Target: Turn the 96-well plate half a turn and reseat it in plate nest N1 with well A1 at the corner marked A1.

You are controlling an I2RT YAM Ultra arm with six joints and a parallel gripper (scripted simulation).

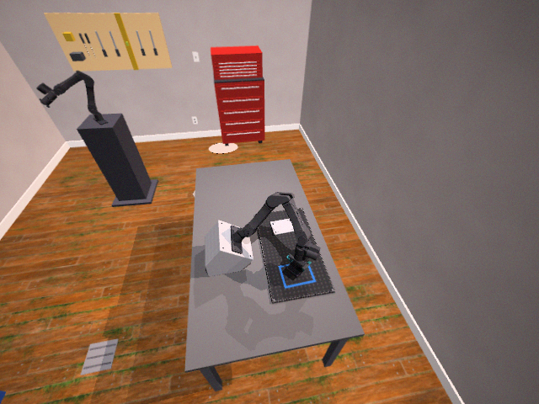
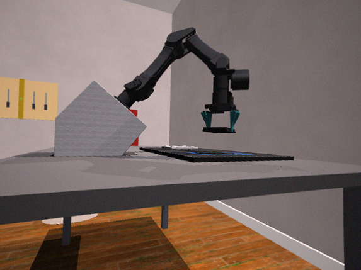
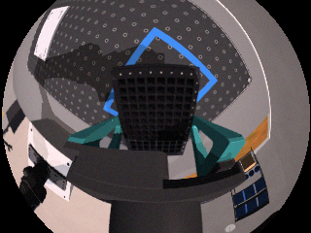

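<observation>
My hand is right at the dark 96-well plate. Round my hand: white plate nest N1 (2 cm behind, 38 cm to the left, 8 cm below).
</observation>
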